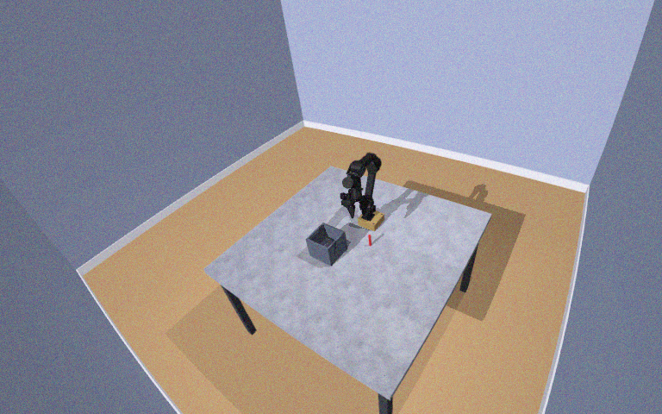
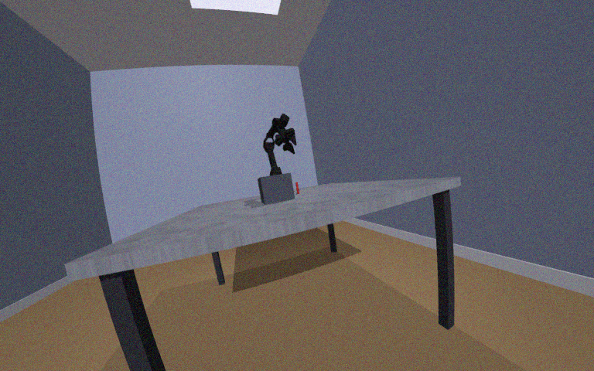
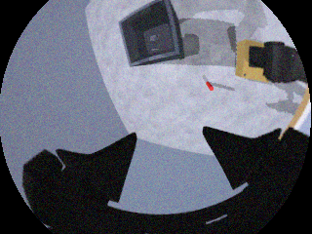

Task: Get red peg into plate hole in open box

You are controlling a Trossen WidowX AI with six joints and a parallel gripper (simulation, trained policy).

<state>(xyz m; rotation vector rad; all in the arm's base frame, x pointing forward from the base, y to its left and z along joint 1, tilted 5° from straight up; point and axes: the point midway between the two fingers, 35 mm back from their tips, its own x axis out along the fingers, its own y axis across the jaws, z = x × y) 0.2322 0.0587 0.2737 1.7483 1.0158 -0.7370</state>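
Now: gripper tip 250 mm above the red peg, 90 mm past it and 10 mm to the right of it. Also, from my gripper tip: plate: 240 mm below, 190 mm to the right, 70 mm ahead.
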